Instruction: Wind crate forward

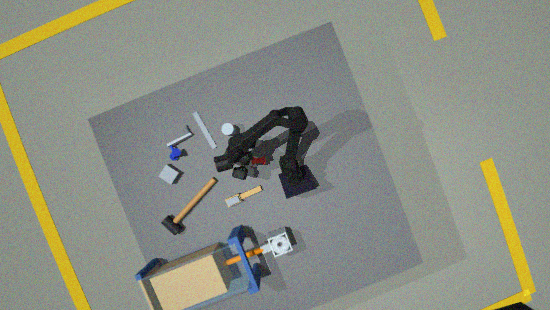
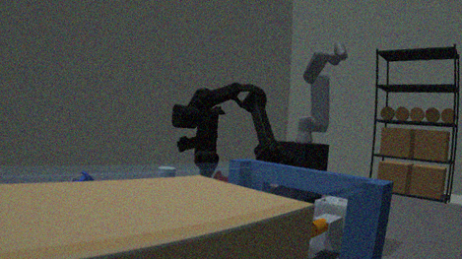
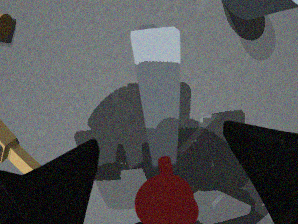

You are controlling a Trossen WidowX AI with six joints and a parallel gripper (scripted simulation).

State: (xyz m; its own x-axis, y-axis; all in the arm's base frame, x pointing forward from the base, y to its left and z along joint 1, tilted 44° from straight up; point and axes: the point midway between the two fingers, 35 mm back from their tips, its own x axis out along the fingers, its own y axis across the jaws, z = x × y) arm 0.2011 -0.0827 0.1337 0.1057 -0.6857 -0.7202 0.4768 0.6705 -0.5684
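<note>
Now: the winch handle 10 mm below my gripper tip and 10 mm behind it. Also, from my gripper tip: brush: 180 mm to the left, 70 mm ahead, 30 mm below; grey bar: 170 mm to the right, 170 mm ahead, 40 mm below; red knob: 50 mm behind, 20 mm to the left.
</note>
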